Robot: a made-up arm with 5 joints. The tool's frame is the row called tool.
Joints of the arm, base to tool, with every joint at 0 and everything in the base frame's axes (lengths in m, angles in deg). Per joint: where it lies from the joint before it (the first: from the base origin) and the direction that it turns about. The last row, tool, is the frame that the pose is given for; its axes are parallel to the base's.
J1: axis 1 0 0 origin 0 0 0.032
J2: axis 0 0 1 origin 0.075 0.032 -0.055
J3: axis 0 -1 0 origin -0.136 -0.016 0.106
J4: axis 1 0 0 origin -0.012 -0.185 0.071
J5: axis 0 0 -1 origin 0.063 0.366 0.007
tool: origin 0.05 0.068 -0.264
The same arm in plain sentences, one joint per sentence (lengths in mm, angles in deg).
The arm has five revolute joints in a row. What follows holds with every joint at zero, and every direction is one of the base frame's.
Joint 1 is mounted 32 mm along +z from the base frame's origin and rotates about +x.
Joint 2 is mounted 75 mm along +x and 32 mm along +y and 55 mm along -z from joint 1 and rotates about +z.
Joint 3 is mounted 136 mm along -x and 16 mm along -y and 106 mm along +z from joint 2 and rotates about -y.
Joint 4 is mounted 12 mm along -x and 185 mm along -y and 71 mm along +z from joint 3 and rotates about +x.
Joint 5 is mounted 63 mm along +x and 366 mm along +y and 7 mm along +z from joint 4 and rotates about -z.
The tool frame, which is the frame that the pose is given for, is mounted 50 mm along +x and 68 mm along +y and 264 mm along -z from joint 5; its axes are parallel to the base frame's.

